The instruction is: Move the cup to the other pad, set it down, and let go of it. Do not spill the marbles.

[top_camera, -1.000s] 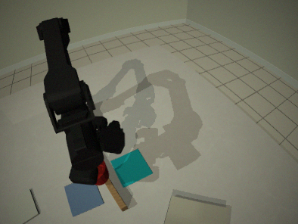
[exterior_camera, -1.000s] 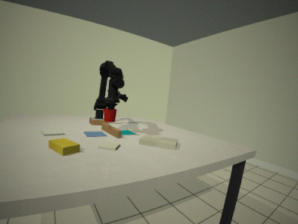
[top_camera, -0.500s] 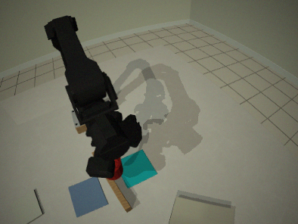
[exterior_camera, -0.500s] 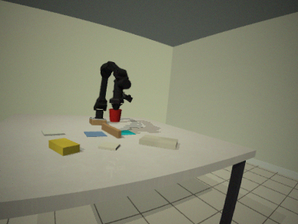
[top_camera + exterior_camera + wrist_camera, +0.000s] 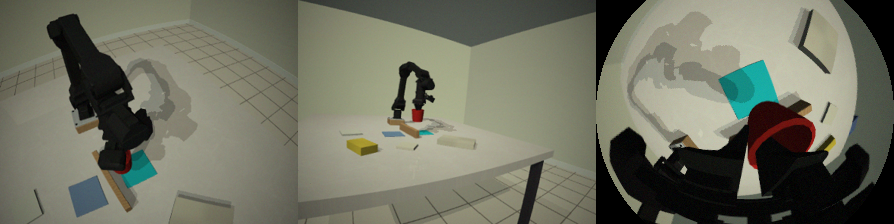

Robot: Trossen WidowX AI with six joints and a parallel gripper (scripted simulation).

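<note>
My gripper tip is now 120 mm above the teal pad, 30 mm to the right of it and 20 mm short of it. From my gripper tip the other things lie so: beige slab 270 mm ahead, 130 mm to the left, 90 mm below; then wooden bar 100 mm below, 70 mm to the right, 30 mm ahead; then red cup 30 mm ahead, 20 mm to the right.
</note>
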